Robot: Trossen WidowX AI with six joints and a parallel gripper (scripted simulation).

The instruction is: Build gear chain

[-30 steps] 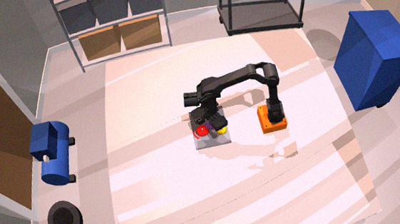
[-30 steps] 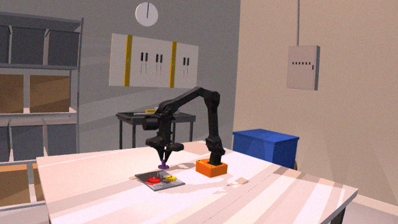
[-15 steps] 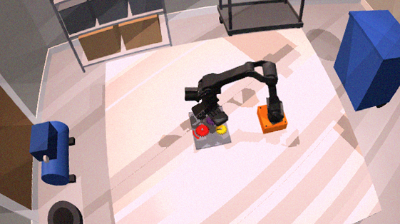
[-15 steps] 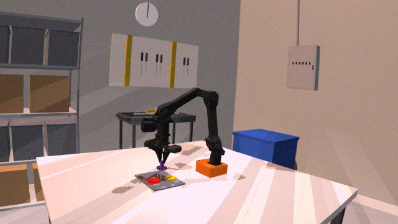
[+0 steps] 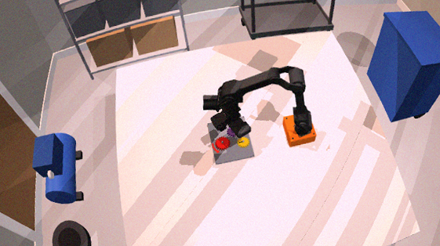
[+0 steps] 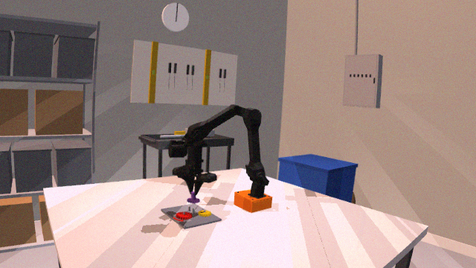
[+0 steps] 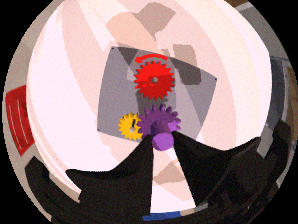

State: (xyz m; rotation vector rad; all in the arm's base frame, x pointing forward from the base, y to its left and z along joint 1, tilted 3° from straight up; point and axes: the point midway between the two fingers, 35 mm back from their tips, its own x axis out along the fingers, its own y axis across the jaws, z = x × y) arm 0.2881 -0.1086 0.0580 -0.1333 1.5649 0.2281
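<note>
My gripper tip is 3 cm past the yellow gear, 4 cm to the right of it and 7 cm above it. From my gripper tip the other things lie so: red gear (5 cm ahead, 1 cm to the left, 7 cm below); then purple gear (1 cm below).
</note>
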